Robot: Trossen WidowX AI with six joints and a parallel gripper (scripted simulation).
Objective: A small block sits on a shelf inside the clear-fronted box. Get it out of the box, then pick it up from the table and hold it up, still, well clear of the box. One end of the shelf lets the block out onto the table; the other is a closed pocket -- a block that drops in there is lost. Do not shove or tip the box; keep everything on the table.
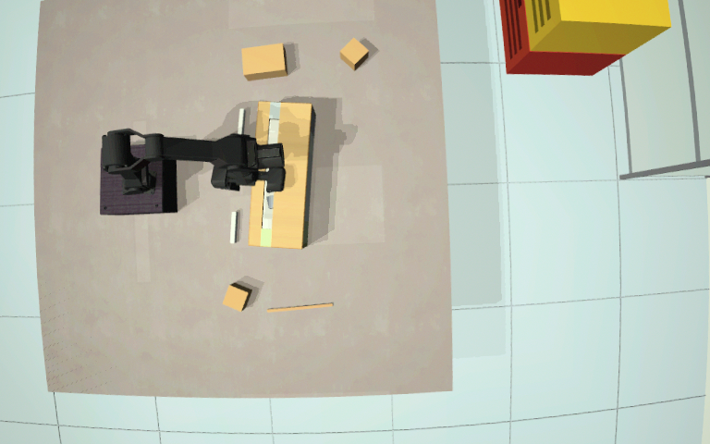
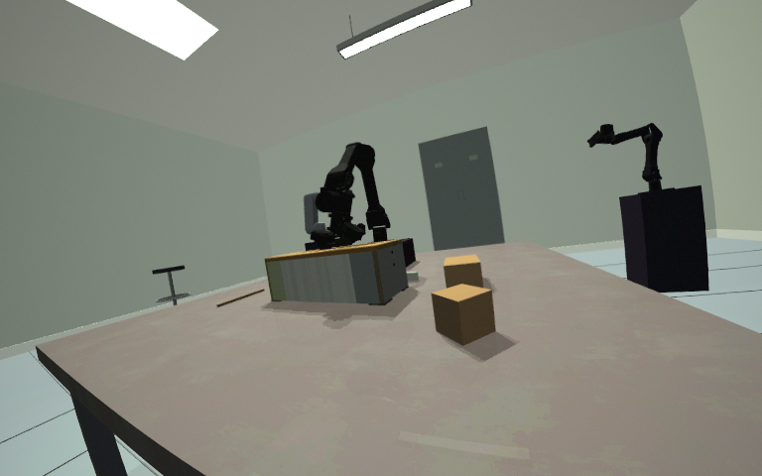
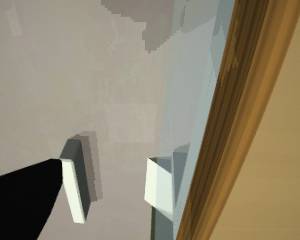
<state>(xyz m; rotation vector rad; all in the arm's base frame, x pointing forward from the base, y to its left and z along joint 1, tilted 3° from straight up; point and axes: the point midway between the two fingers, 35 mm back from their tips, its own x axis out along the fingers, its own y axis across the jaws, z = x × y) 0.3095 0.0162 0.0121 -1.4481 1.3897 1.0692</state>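
My gripper tip is now 6 cm short of the grey block and 3 cm to the left of it. The rest, counted from my gripper tip: thin stick: 15 cm ahead, 32 cm to the right, 8 cm below; then tan slab: 3 cm behind, 38 cm to the left, 6 cm below.
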